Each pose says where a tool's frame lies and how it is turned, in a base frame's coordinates. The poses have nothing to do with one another.
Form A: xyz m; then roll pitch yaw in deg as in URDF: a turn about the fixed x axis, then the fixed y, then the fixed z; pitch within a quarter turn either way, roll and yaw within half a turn.
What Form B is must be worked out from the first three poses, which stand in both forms.
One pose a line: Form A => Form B
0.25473, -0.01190, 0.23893, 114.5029, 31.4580, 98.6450 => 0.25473, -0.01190, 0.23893, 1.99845, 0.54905, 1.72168
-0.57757, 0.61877, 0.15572, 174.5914, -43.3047, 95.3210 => -0.57757, 0.61877, 0.15572, 3.04719, -0.75581, 1.66367
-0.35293, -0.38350, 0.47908, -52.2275, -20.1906, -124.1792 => -0.35293, -0.38350, 0.47908, -0.91154, -0.35239, -2.16734
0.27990, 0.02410, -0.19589, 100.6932, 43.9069, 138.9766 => 0.27990, 0.02410, -0.19589, 1.75743, 0.76632, 2.42560
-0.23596, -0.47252, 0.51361, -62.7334, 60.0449, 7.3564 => -0.23596, -0.47252, 0.51361, -1.09490, 1.04798, 0.12839
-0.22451, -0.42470, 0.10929, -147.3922, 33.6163, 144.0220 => -0.22451, -0.42470, 0.10929, -2.57248, 0.58672, 2.51366
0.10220, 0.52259, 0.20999, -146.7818, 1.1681, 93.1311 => 0.10220, 0.52259, 0.20999, -2.56183, 0.02039, 1.62544
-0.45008, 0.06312, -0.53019, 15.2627, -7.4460, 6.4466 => -0.45008, 0.06312, -0.53019, 0.26638, -0.12996, 0.11251
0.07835, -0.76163, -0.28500, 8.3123, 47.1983, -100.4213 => 0.07835, -0.76163, -0.28500, 0.14508, 0.82377, -1.75268
